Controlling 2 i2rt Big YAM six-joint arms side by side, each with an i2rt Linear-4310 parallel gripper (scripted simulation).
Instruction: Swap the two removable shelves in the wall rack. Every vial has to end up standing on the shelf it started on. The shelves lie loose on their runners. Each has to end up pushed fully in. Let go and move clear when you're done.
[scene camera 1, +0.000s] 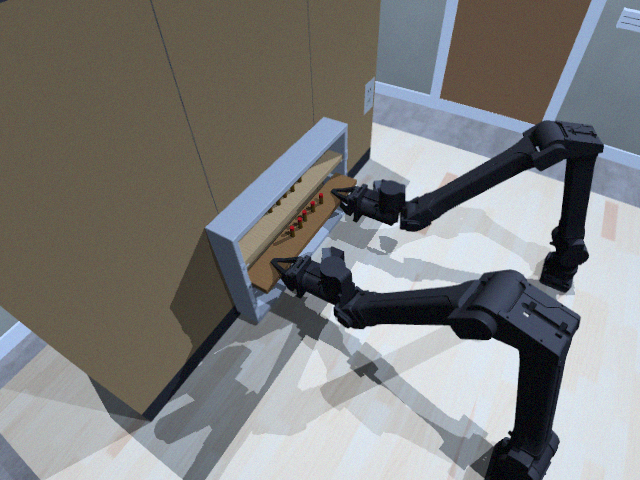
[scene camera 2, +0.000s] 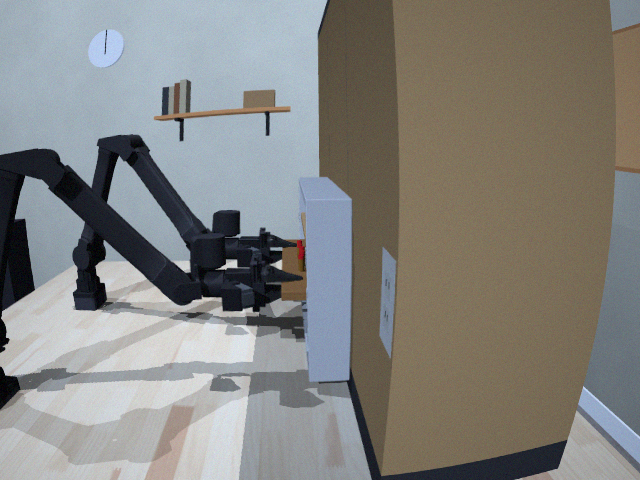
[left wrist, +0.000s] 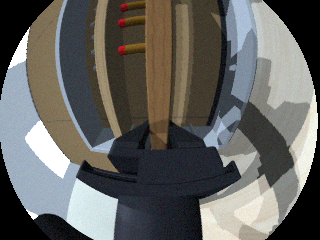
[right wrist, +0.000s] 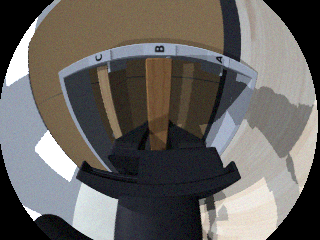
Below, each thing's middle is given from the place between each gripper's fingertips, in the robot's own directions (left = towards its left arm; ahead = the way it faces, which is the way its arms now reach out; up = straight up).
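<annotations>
From my right hand, the brown wooden shelf (scene camera 1: 263, 275) is 1 cm ahead and 15 cm to the left. The pale wooden shelf (scene camera 1: 257, 237) is 6 cm ahead of that same right hand, 15 cm to the left of it and 7 cm above it, while the wall rack (scene camera 2: 328, 211) is 6 cm ahead of my right hand and 15 cm to the left of it. The wall outlet (scene camera 2: 388, 263) is 41 cm to the right of my right hand, 9 cm ahead of it and 10 cm above it.
As for my left hand (scene camera 1: 272, 262), I see the brown wooden shelf 15 cm to the right of it. The wall rack is 15 cm to the right of my left hand and 5 cm ahead of it, and the pale wooden shelf is 15 cm to the right of my left hand, 5 cm ahead of it and 7 cm above it. I find the wall outlet 71 cm to the right of my left hand, 8 cm ahead of it and 10 cm above it.
</annotations>
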